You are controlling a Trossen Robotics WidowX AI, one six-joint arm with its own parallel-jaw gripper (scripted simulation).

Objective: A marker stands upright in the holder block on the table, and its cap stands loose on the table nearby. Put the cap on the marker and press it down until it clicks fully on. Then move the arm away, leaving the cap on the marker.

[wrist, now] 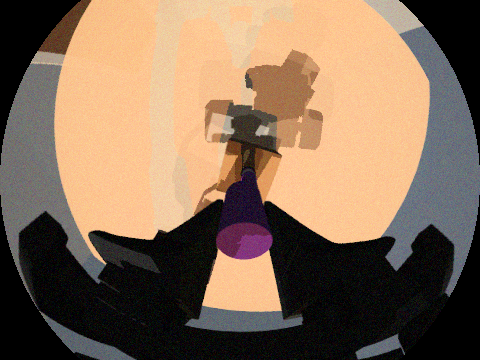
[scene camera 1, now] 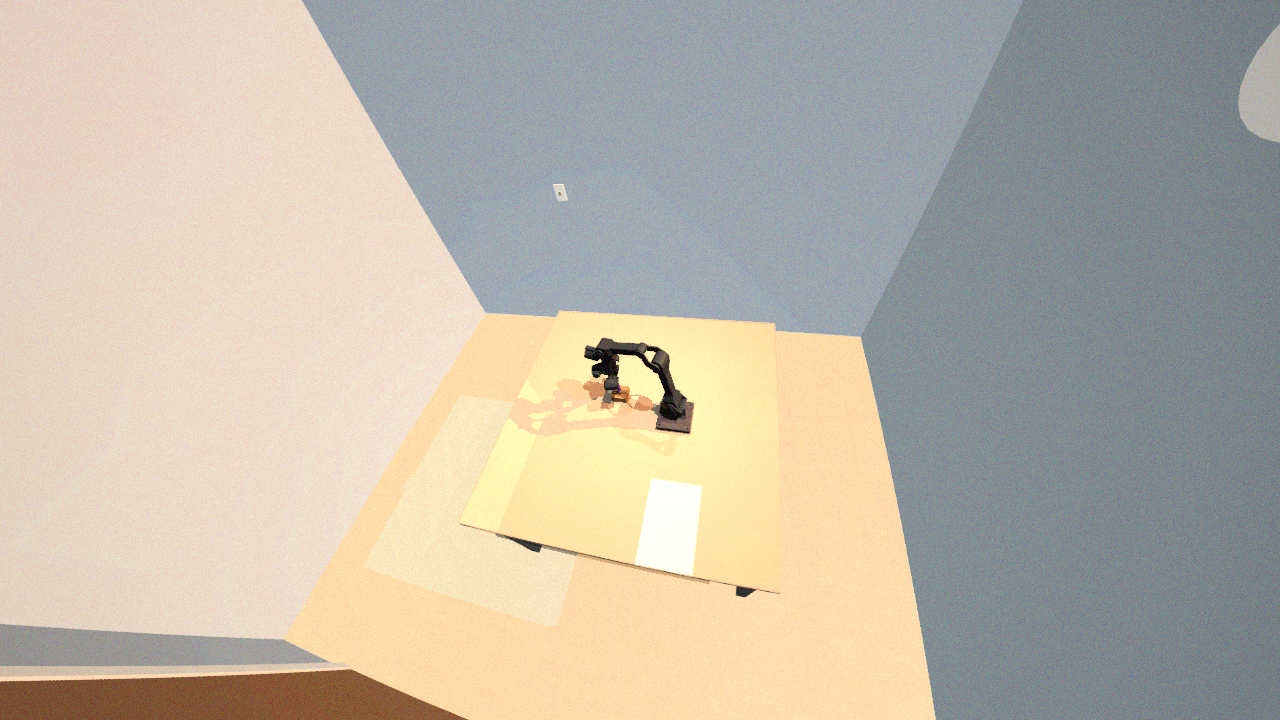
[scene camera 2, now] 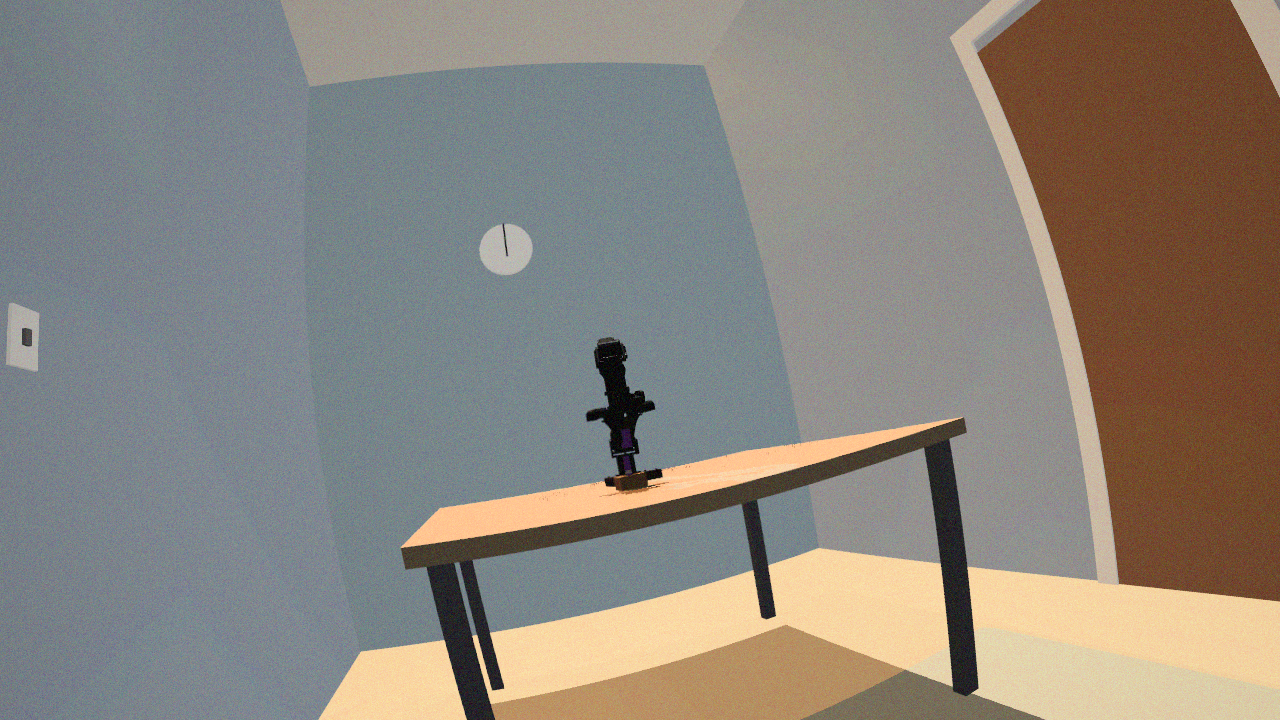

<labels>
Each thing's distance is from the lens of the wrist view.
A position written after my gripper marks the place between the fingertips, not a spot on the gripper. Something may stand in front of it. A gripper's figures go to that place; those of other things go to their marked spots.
my gripper (wrist: 243, 205): 10 cm
purple cap (wrist: 244, 233): 7 cm
</labels>
